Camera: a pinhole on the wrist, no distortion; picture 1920 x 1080 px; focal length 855.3 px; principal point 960.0 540.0 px. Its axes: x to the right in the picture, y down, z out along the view. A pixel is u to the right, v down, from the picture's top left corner.
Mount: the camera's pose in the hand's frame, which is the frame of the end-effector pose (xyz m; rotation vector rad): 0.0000 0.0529 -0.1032 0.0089 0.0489 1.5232
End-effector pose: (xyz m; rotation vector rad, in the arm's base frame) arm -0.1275 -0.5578 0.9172 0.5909 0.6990 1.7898
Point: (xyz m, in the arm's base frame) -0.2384 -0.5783 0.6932
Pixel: behind the camera
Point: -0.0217 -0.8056 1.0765
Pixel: outside the picture
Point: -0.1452 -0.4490 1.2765
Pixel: 1377.1 293.0
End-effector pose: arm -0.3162 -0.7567 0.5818 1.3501 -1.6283 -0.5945
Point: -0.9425 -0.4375 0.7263
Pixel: 1690.4 1034.3
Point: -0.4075 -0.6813 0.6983
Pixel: 1739.0 853.8
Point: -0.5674 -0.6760 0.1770
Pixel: 504.2 934.1
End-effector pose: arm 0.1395 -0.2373 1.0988 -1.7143 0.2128 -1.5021
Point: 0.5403 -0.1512 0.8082
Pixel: 1344.3 875.4
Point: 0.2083 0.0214 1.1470
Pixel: 225.7 857.0
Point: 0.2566 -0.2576 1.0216
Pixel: 1180.7 641.4
